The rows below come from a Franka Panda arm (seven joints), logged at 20 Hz.
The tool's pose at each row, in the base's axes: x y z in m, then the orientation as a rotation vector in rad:
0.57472, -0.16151, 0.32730, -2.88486, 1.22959, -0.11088
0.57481, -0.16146, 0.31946, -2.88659, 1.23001, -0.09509
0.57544, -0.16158, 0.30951, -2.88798, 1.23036, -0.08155
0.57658, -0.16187, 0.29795, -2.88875, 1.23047, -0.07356
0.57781, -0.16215, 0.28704, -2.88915, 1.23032, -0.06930
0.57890, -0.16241, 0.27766, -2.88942, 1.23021, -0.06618
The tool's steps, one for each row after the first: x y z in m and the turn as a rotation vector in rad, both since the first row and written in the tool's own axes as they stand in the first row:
-0.00047, 0.00014, 0.00783, -0.00509, -0.00880, -0.00021
-0.00058, 0.00008, 0.01779, -0.00943, -0.01635, -0.00037
-0.00032, -0.00018, 0.02941, -0.01193, -0.02083, -0.00051
0.00004, -0.00053, 0.04038, -0.01319, -0.02325, -0.00070
0.00038, -0.00085, 0.04982, -0.01409, -0.02503, -0.00083

